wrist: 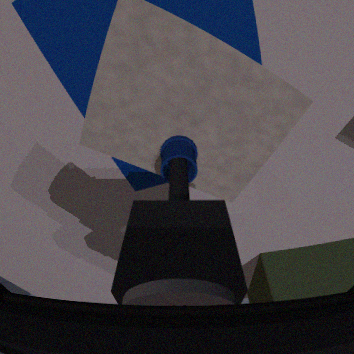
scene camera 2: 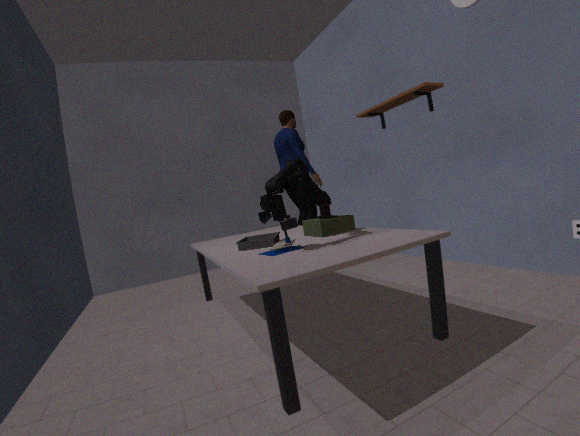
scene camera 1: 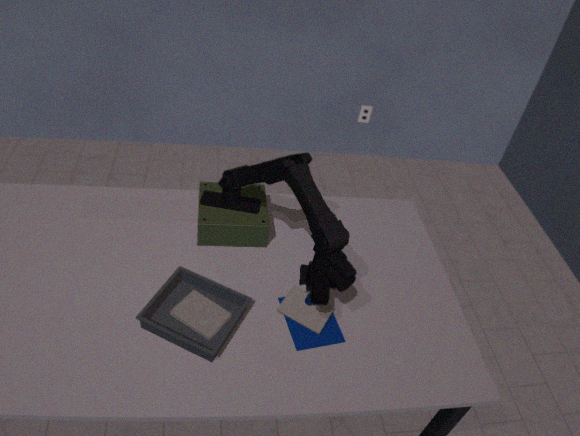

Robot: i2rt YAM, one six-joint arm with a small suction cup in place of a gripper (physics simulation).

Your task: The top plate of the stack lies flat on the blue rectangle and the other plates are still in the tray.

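Frame: origin at the arm's base, x right, y back, z down, level; millimetres.
Where they show: hand, its tool point: (wrist: pixel 178 146) (scene camera 2: pixel 288 244) (scene camera 1: pixel 308 303); arm's base, origin of its link: (scene camera 2: pixel 325 217) (scene camera 1: pixel 230 203).
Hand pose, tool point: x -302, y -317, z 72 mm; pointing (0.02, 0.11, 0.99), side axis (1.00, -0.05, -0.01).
Observation:
Each offset is from my tool point to the top centre of the thing. "*": to the spot under its first point. Level surfaces: height alone.
A pale, mottled square plate @(dx +8, dy -27, dz -17 mm) (scene camera 1: pixel 306 316) (scene camera 2: pixel 282 246) (wrist: pixel 195 85) is on my suction cup (scene camera 1: pixel 309 299) (scene camera 2: pixel 287 240) (wrist: pixel 179 157), which holds it near one edge. The plate is low over the blue rectangle @(* dx -31, dy -121, dz +21 mm) (scene camera 1: pixel 315 341) (scene camera 2: pixel 272 253) (wrist: pixel 65 35), slightly tilted in scene camera 2, and turned relative to it. It covers the rectangle's rear part and overhangs its edges; the front part shows bare. Whether any edge touches the table is too small to tell. Another pale plate @(dx +310, dy -96, dz +8 mm) (scene camera 1: pixel 200 314) lies in the grey tray @(dx +324, dy -109, dz -29 mm) (scene camera 1: pixel 175 340) (scene camera 2: pixel 257 243); how many are stacked there is unclear.
The arm's base stands on a green block (scene camera 1: pixel 233 235) (scene camera 2: pixel 327 227) (wrist: pixel 310 270) at the back of the white table @(dz +21 mm) (scene camera 1: pixel 90 380) (scene camera 2: pixel 350 250). The tray's walls stand left of the rectangle in scene camera 1. A person (scene camera 2: pixel 289 145) in blue stands behind the table.

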